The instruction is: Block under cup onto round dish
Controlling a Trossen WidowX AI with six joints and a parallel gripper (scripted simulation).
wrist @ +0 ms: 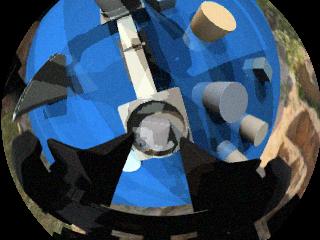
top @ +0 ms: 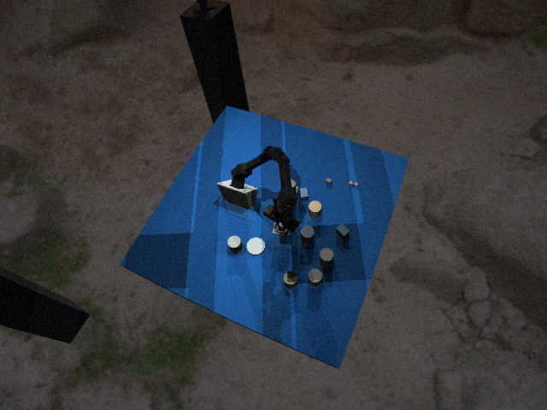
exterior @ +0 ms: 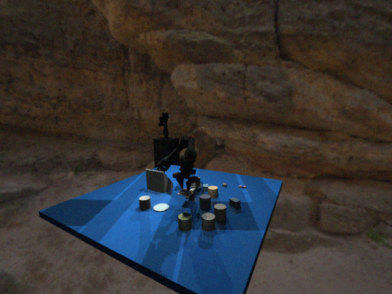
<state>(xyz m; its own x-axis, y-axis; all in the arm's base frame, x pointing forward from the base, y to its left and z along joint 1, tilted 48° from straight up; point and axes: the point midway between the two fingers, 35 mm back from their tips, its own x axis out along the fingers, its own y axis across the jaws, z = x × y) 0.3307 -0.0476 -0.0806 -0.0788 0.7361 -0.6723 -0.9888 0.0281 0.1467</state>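
Right now the round dish is 10 cm behind my gripper tip, 13 cm to the right of it and 10 cm below it. Round my gripper tip: small balance (4 cm behind, 12 cm to the left, 6 cm below).
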